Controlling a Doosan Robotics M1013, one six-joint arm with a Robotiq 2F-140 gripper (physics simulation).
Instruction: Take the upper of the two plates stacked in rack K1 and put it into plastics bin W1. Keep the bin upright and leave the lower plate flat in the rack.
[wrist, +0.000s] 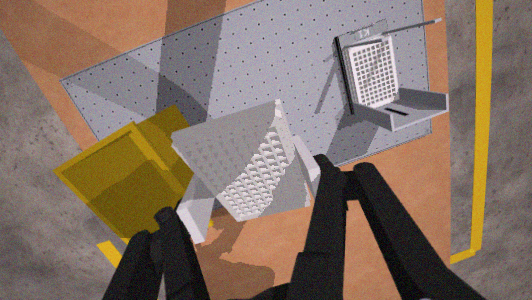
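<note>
My gripper (252, 164) is shut on the upper plate (262, 172), a white-grey plate with rows of square wells. The pads grip it on two opposite sides, and part of its face is in shade. It is held up in the air, between the yellow bin and the rack as seen from the wrist. The yellow bin W1 (151, 150) stands open and upright at the left; no label is readable on it. The lower plate (373, 72), a white grid, lies flat in rack K1 (425, 100) at the upper right. The held plate and left finger hide the bin's right edge.
A grey perforated board (250, 55) lies on the orange table top (400, 200) under the rack. A thin rod (412, 26) sticks out to the right from the rack's label end. Yellow floor lines (482, 125) run along the right on grey floor.
</note>
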